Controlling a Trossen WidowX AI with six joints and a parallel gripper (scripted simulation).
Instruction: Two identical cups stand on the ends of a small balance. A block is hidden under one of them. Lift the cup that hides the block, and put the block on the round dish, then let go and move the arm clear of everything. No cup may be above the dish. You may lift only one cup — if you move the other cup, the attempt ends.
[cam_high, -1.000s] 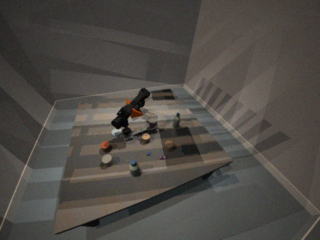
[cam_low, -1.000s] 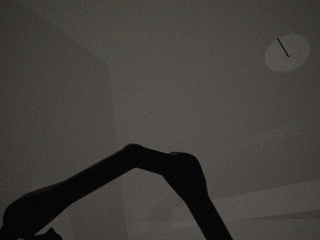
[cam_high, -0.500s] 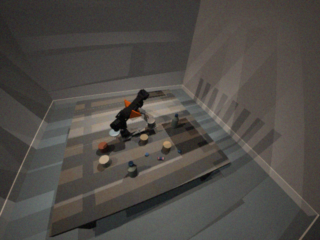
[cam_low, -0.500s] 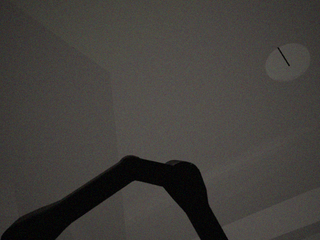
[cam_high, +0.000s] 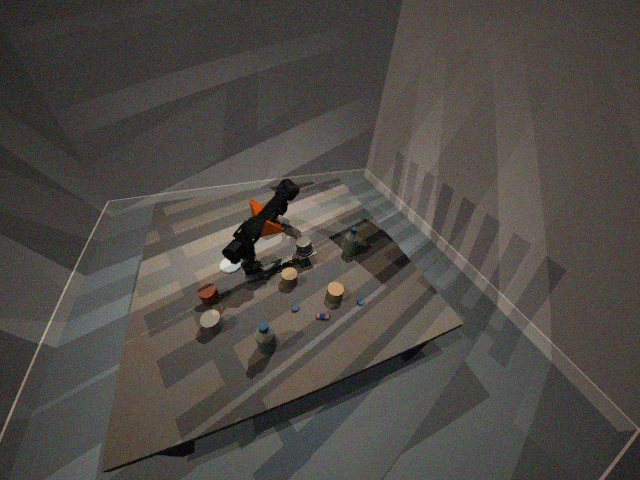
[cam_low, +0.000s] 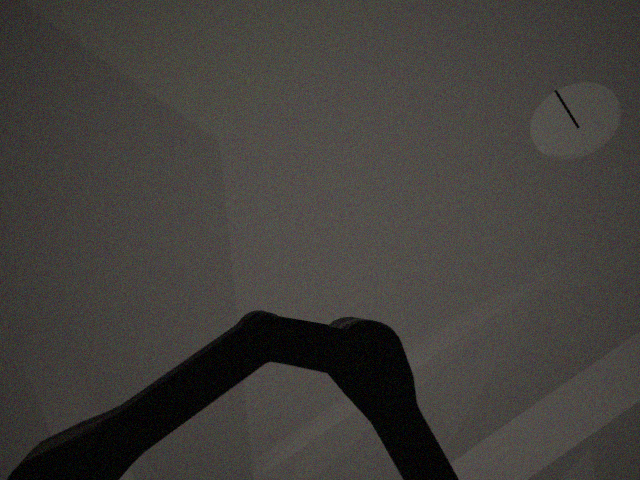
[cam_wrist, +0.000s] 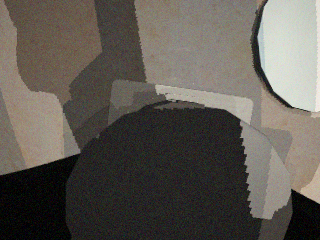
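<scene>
Right now the round dish is 10 cm behind my gripper tip, 8 cm to the right of it and 4 cm below it. Round my gripper tip: grey block (1 cm below); then cream cup (21 cm ahead, 19 cm to the right, 1 cm below); then grey cup (27 cm to the left, 6 cm above, 1 cm ahead).
</scene>
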